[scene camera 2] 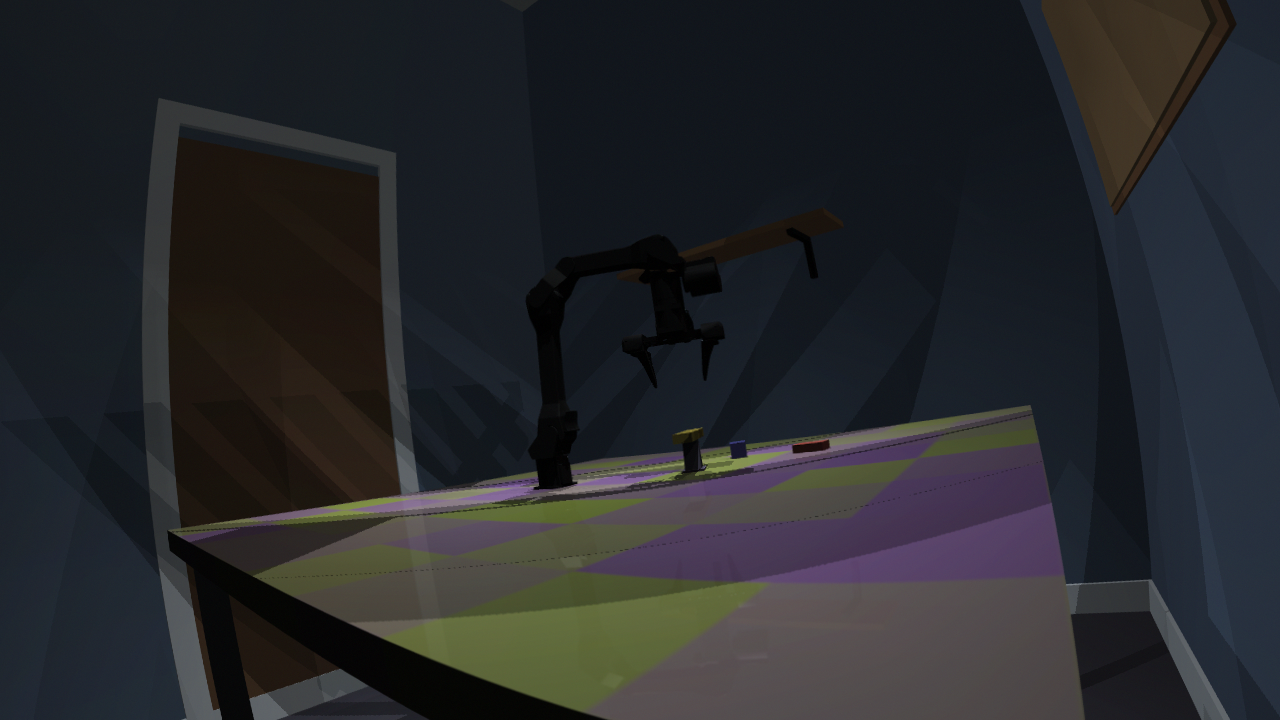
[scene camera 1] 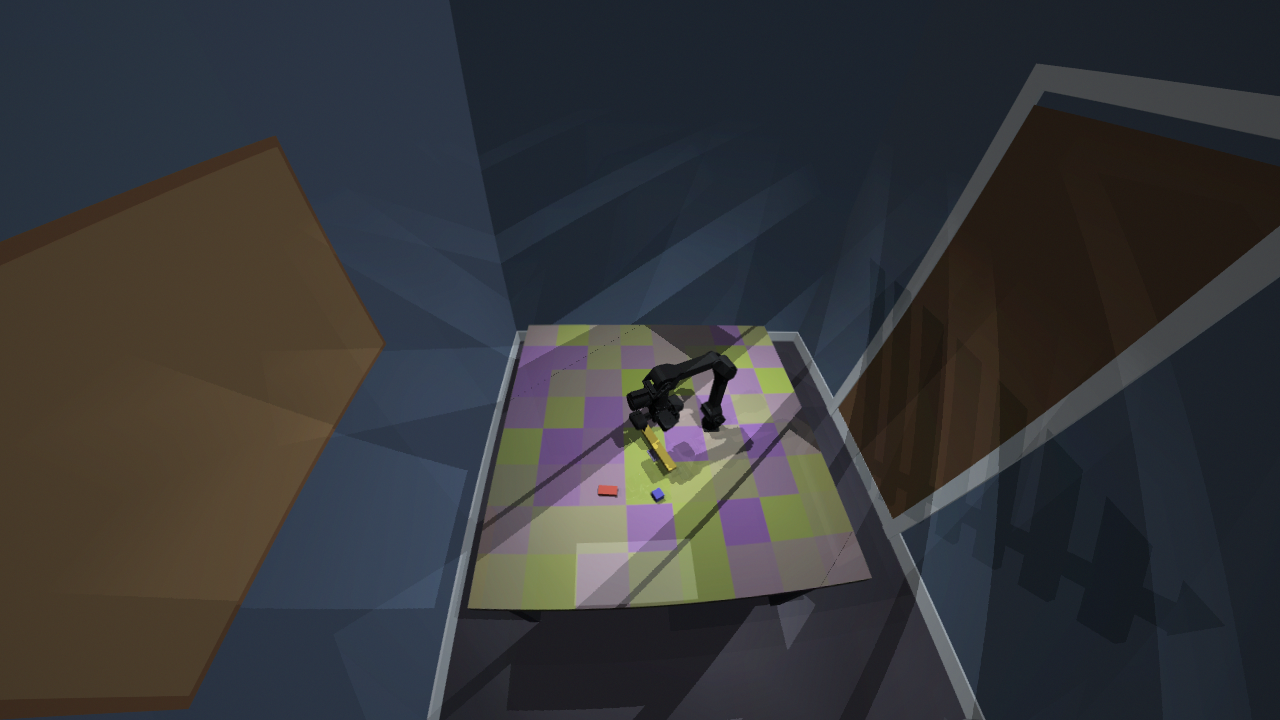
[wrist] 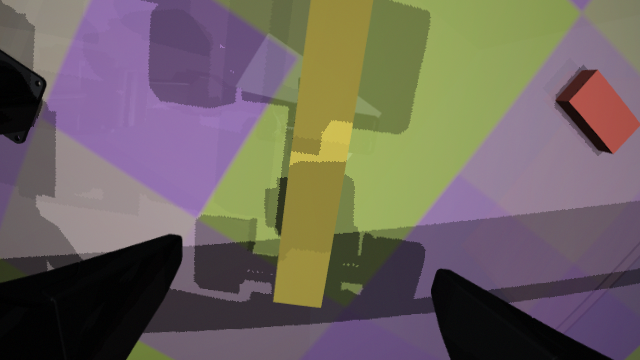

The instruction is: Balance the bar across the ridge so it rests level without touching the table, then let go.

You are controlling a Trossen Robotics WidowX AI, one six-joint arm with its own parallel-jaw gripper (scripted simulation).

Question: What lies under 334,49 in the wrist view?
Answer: A yellow bar.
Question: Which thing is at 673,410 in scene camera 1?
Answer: The gripper.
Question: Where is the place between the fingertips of the gripper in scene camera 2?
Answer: At 680,384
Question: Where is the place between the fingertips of the gripper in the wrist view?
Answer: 309,265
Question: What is the gripper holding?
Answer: Nothing.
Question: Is the gripper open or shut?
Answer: Open.
